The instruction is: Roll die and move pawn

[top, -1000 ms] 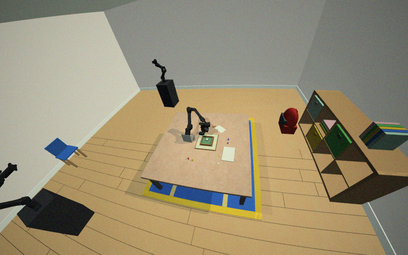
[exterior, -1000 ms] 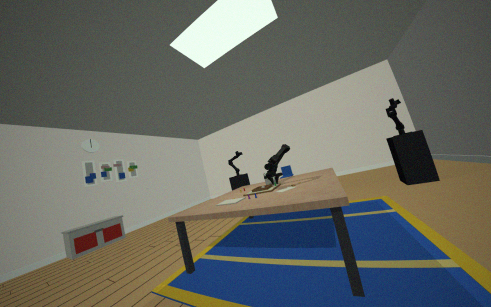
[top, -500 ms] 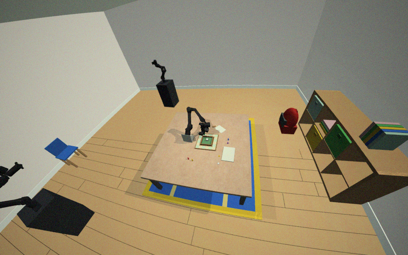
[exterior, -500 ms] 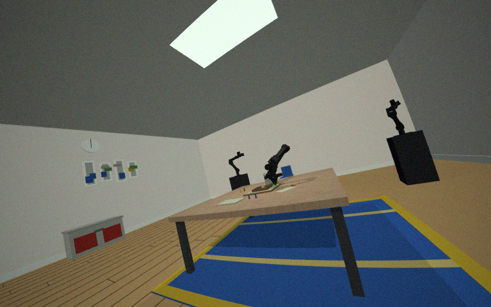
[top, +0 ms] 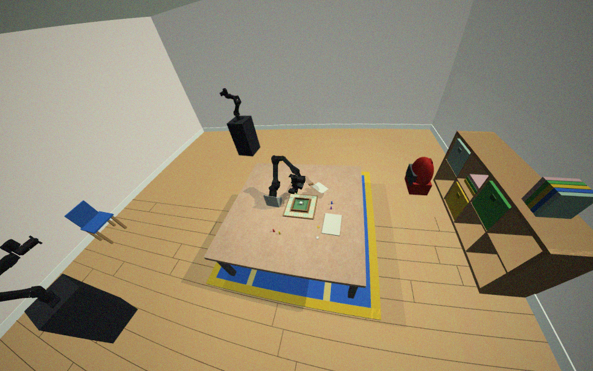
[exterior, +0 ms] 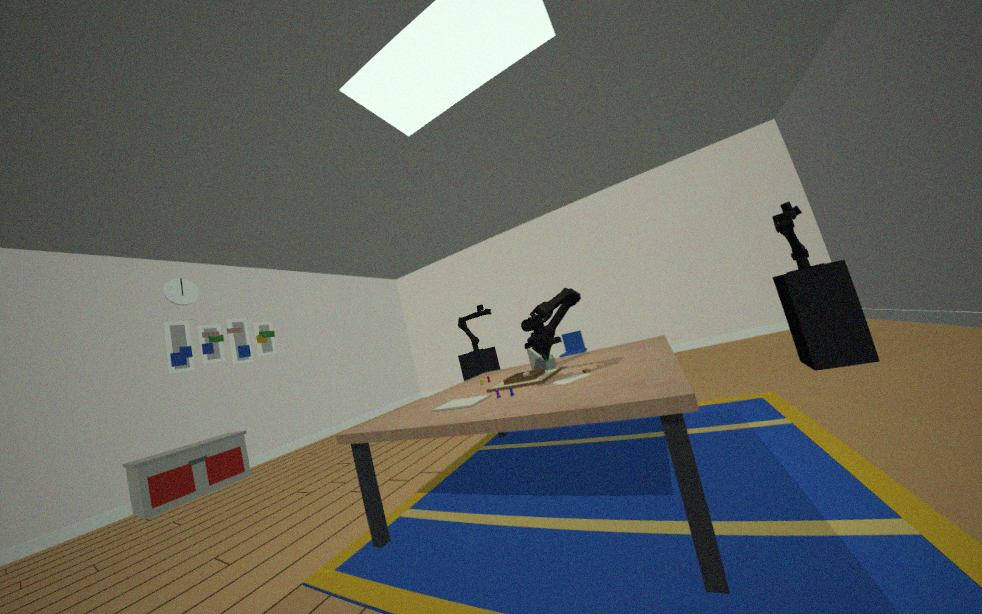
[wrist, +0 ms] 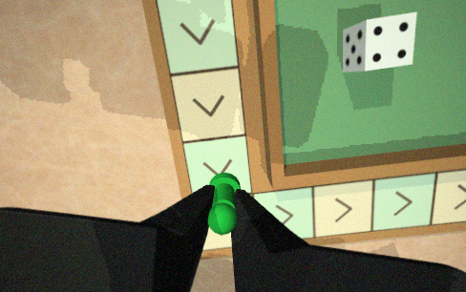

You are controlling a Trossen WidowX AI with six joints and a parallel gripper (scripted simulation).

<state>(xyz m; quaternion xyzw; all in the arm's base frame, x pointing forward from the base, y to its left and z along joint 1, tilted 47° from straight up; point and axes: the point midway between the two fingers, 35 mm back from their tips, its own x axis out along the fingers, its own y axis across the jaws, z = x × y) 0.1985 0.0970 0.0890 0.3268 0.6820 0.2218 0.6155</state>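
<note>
Now: the green felt dice tray 100 mm to the right of my gripper tip, 70 mm ahead of it and 60 mm below it. The rest, counted from my gripper tip: green pawn 10 mm above; white die 90 mm to the right, 70 mm ahead, 40 mm below.
</note>
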